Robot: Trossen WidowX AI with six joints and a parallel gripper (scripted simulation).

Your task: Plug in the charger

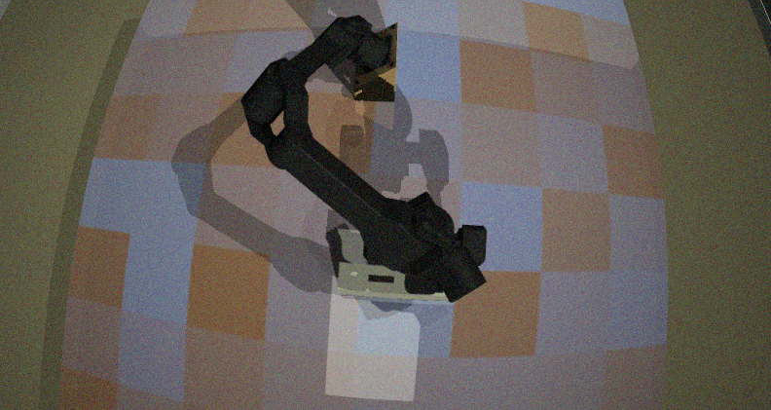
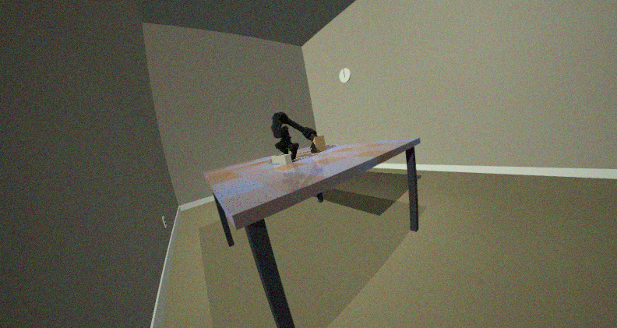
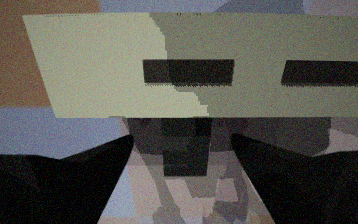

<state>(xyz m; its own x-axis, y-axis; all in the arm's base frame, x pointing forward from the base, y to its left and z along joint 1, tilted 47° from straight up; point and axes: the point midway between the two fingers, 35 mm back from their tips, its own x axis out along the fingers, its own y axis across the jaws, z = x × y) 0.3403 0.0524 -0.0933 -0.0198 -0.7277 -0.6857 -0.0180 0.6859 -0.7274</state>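
Now: gripper tip 30 mm short of the dark two-prong charger and 10 mm below it.
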